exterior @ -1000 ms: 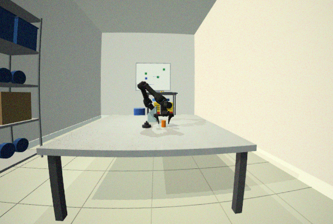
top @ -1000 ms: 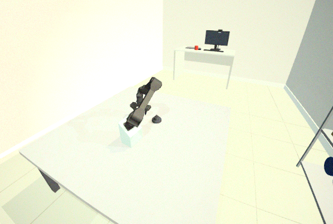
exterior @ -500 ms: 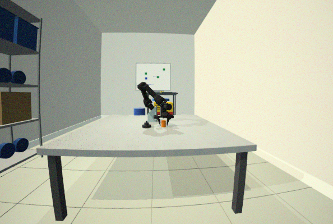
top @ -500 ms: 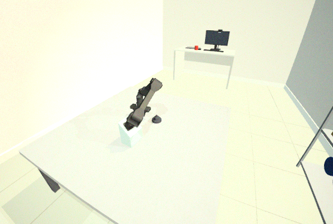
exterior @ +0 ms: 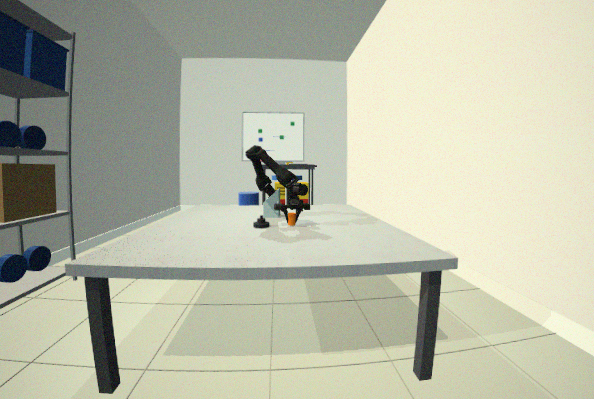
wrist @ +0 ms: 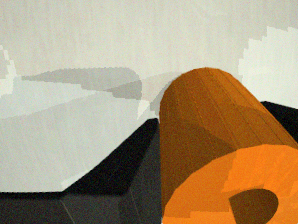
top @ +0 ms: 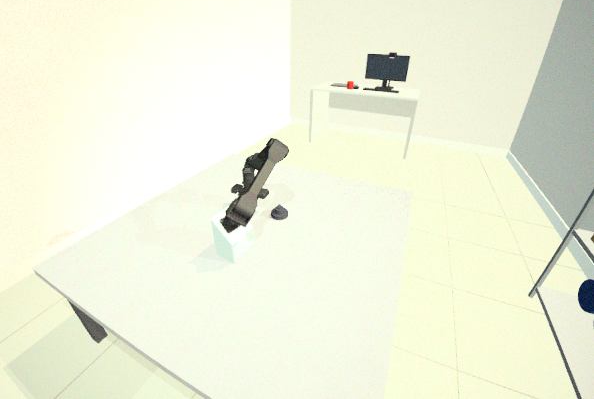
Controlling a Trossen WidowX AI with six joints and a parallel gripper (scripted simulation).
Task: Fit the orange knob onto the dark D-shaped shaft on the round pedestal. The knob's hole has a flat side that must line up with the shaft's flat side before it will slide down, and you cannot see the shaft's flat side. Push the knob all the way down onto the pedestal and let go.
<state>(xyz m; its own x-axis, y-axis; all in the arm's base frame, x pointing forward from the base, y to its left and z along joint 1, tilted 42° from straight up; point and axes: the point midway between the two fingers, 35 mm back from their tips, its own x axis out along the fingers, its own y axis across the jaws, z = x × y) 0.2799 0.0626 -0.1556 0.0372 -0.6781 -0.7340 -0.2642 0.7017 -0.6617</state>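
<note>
My gripper tip is 4 cm short of the pedestal, 16 cm to the left of it and 1 cm below it. From my gripper tip the other things lie so: orange knob (2 cm above).
</note>
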